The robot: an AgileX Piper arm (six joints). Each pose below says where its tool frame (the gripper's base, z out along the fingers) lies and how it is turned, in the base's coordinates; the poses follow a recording.
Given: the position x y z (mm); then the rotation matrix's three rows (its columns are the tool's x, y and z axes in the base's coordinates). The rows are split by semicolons.
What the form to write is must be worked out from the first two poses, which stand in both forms.
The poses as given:
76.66, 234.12, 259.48; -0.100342, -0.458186, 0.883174; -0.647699, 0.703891, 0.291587; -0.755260, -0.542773, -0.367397
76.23, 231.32, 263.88; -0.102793, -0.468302, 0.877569; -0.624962, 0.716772, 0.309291; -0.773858, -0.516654, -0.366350
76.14, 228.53, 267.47; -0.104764, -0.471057, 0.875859; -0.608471, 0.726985, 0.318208; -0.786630, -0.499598, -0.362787
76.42, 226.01, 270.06; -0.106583, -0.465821, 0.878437; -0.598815, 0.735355, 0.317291; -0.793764, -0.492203, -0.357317
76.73, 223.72, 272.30; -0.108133, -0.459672, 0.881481; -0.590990, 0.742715, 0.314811; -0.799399, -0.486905, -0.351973
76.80, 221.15, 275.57; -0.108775, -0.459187, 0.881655; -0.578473, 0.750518, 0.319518; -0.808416, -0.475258, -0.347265
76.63, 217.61, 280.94; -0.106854, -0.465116, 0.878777; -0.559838, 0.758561, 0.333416; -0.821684, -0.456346, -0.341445
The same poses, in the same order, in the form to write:
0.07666, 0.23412, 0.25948, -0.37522, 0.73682, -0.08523, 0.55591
0.07623, 0.23132, 0.26388, -0.36972, 0.73924, -0.07013, 0.55849
0.07614, 0.22853, 0.26747, -0.36436, 0.74070, -0.06122, 0.56112
0.07642, 0.22601, 0.27006, -0.35895, 0.74149, -0.05897, 0.56379
0.07673, 0.22372, 0.27230, -0.35395, 0.74210, -0.05798, 0.56626
0.07680, 0.22115, 0.27557, -0.34927, 0.74272, -0.05242, 0.56888
0.07663, 0.21761, 0.28094, -0.34497, 0.74278, -0.04138, 0.57233

